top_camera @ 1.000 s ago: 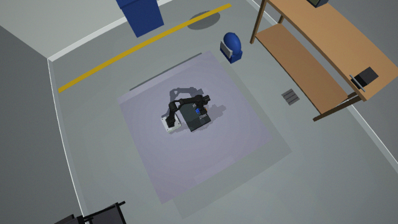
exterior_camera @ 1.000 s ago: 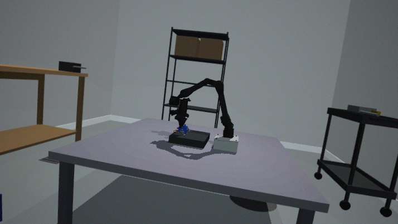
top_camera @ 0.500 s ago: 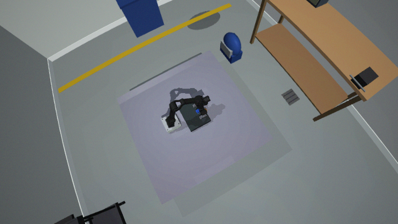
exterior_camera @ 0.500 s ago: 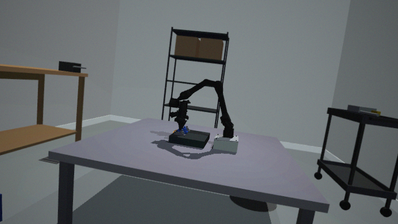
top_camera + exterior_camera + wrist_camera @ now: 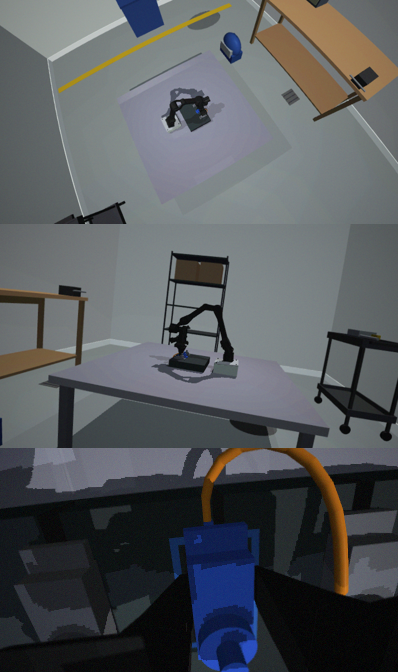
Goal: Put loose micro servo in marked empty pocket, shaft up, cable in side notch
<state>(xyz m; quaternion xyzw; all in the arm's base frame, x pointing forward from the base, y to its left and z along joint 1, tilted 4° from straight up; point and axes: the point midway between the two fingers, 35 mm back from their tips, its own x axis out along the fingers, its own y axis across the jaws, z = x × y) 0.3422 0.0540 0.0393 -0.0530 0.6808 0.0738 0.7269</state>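
Right now the dark robot deck is 120 mm behind my gripper tip, 30 mm below it and 20 mm to the right of it.
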